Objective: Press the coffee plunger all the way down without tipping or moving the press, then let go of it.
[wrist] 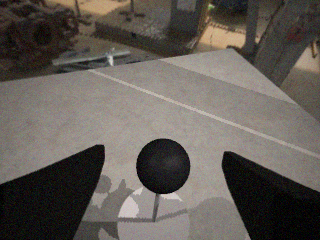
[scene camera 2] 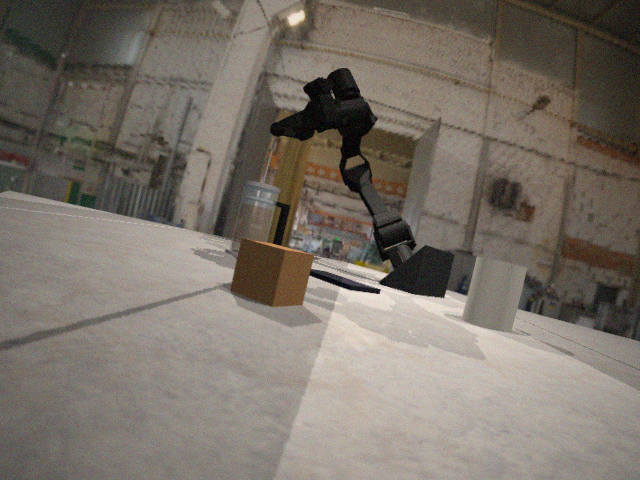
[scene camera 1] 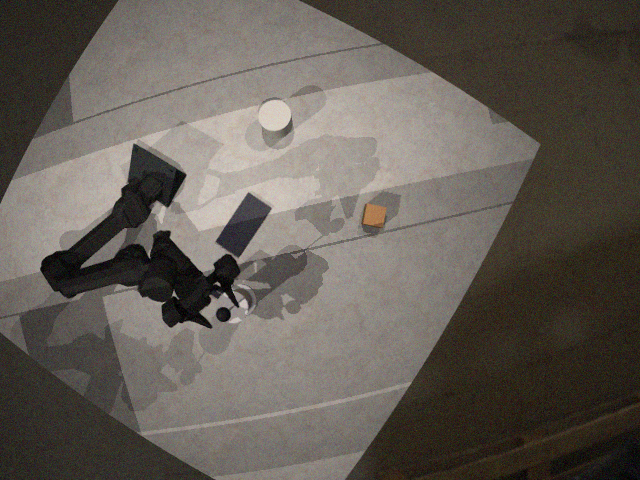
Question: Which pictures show my gripper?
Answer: The wrist view, scene camera 2 and scene camera 1: all of them.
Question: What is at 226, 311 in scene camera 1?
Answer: A coffee press.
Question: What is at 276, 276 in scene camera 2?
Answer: An orange cube.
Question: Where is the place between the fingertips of my gripper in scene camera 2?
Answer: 275, 127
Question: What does my gripper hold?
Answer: Nothing.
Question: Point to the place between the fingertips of my gripper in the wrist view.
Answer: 164, 155
